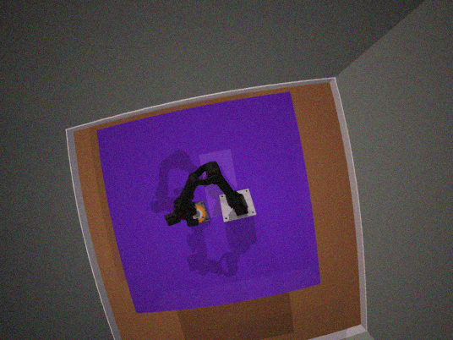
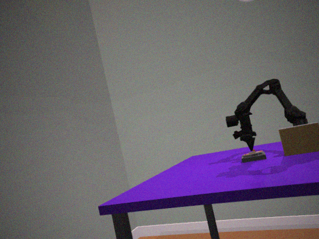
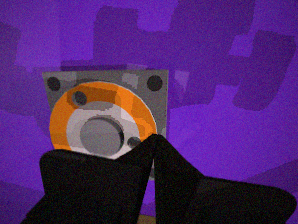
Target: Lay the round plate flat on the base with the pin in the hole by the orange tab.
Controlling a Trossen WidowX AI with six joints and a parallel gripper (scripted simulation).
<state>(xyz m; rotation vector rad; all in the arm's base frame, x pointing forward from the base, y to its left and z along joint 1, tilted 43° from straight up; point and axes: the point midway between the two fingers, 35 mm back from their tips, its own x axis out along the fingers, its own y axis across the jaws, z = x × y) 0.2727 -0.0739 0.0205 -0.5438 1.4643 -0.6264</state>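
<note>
My gripper tip is now 5 cm to the right of the square base, 2 cm above it and 1 cm past it.
</note>
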